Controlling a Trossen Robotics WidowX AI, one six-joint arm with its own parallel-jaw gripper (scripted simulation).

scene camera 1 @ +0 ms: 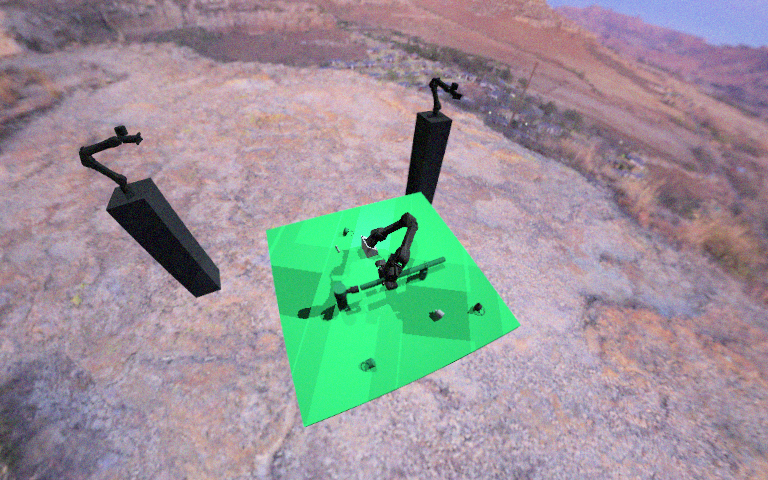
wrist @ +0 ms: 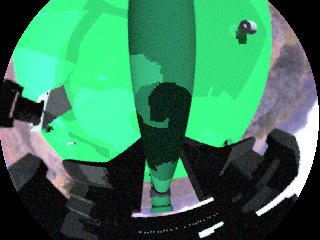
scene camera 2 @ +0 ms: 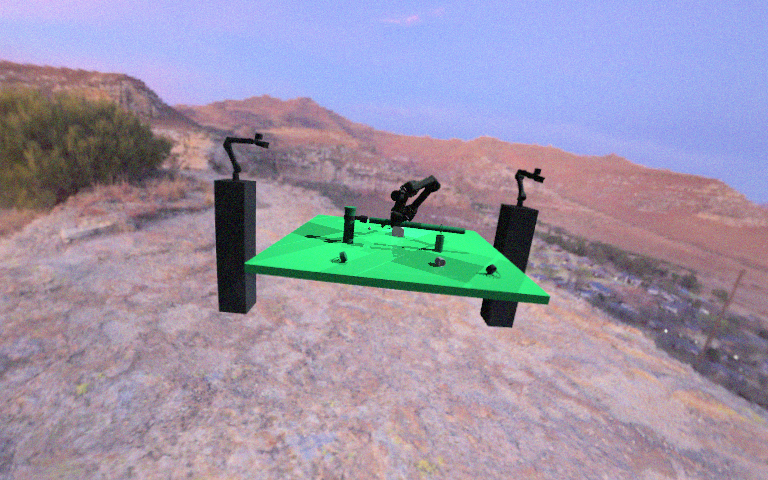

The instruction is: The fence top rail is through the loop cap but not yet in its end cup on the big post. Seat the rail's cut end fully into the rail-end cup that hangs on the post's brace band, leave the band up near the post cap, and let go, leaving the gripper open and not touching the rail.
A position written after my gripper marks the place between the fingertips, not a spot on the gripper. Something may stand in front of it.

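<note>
Dark green top rail (wrist: pixel 162 48), visible. My gripper (wrist: pixel 159 137), likewise.
</note>
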